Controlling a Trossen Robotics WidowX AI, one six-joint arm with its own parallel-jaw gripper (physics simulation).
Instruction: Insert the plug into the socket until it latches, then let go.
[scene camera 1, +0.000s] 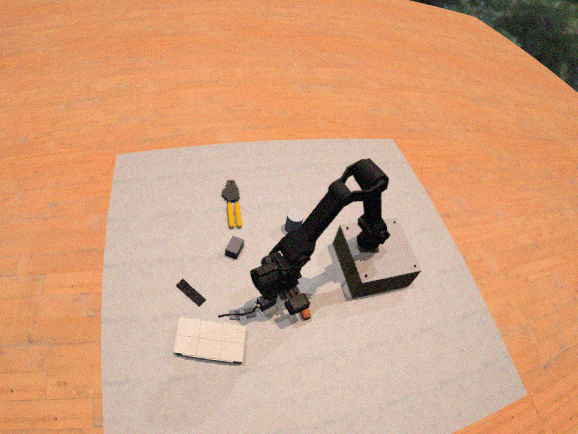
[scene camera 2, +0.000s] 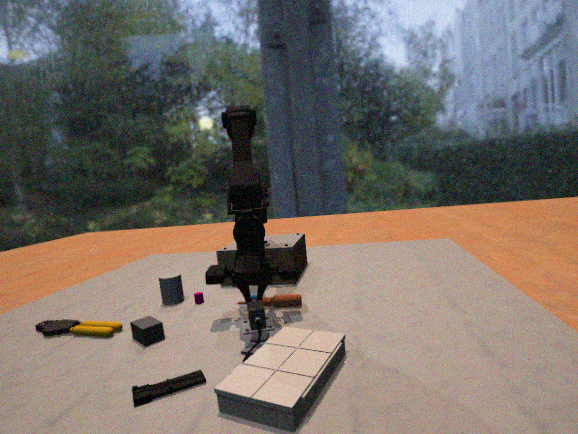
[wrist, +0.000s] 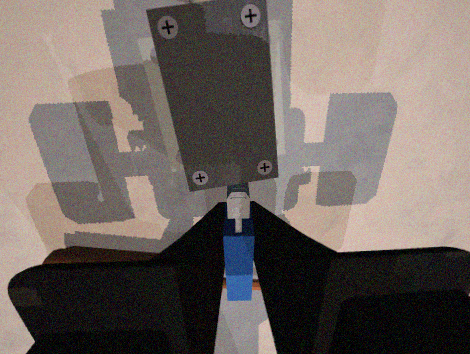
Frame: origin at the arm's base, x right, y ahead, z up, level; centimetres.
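Seen in the pictures: gripper, fingertip midpoint: (scene camera 1: 281, 295) (wrist: 236, 209); arm's base at its link origin: (scene camera 1: 367, 243).
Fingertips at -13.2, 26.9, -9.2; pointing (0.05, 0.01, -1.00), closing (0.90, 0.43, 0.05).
Pixels of each thing's top centre, then the offset from my fingertips to it, as dx, dy, dz. "spot": a spot on its surface instead.
- blue plug at its top centre: (wrist: 242, 263) +0.1, -0.5, +3.2
- dark grey box at its top centre: (wrist: 220, 91) (scene camera 2: 255, 305) (scene camera 1: 266, 298) -3.1, +4.9, +3.2
- black cable at a spot on its surface: (scene camera 2: 254, 345) (scene camera 1: 236, 314) spot: -6.7, +13.2, -0.5
- tiled block at its top centre: (scene camera 2: 287, 357) (scene camera 1: 209, 339) -16.0, +20.7, +2.3
- orange screwdriver at its top centre: (scene camera 2: 267, 296) (scene camera 1: 299, 294) -0.7, -5.4, +1.5
- Yellow-handled pliers at a spot on its surface: (scene camera 2: 95, 329) spot: +28.5, +16.5, +0.5
- grey block at its top centre: (scene camera 2: 146, 322) (scene camera 1: 234, 244) +16.4, +14.2, +2.3
- black bar at its top centre: (scene camera 2: 168, 380) (scene camera 1: 190, 290) -0.1, +27.2, +0.3
- cylinder at its top centre: (scene camera 2: 169, 275) (scene camera 1: 295, 215) +26.6, -5.4, +5.8
- magenta piece at its top centre: (scene camera 2: 198, 293) +18.5, -5.7, +1.3
My gripper (scene camera 2: 254, 296) (wrist: 236, 209) is shut on the blue plug (wrist: 239, 255), low over the mat. The plug's pale front end, with its small latch tab, points at the near end of the socket, a dark grey box (scene camera 2: 257, 314) (wrist: 225, 100) with screws in its top plate. In the wrist view the pale front still shows outside the box, with a short dark piece between it and the box edge. How far the plug is in cannot be told. The socket is turned slightly relative to the plug. A black cable (scene camera 1: 240, 314) (scene camera 2: 254, 345) runs from the socket's far side.
A tiled block (scene camera 1: 210, 337) (scene camera 2: 285, 362) lies beyond the socket. An orange screwdriver (scene camera 1: 306, 313) (scene camera 2: 286, 300) lies beside the gripper. Yellow-handled pliers (scene camera 1: 234, 212) (scene camera 2: 95, 329), a grey block (scene camera 1: 234, 247) (scene camera 2: 147, 330), a black bar (scene camera 1: 191, 292) (scene camera 2: 170, 387), a cylinder (scene camera 2: 171, 290) and a magenta piece (scene camera 2: 198, 298) lie around.
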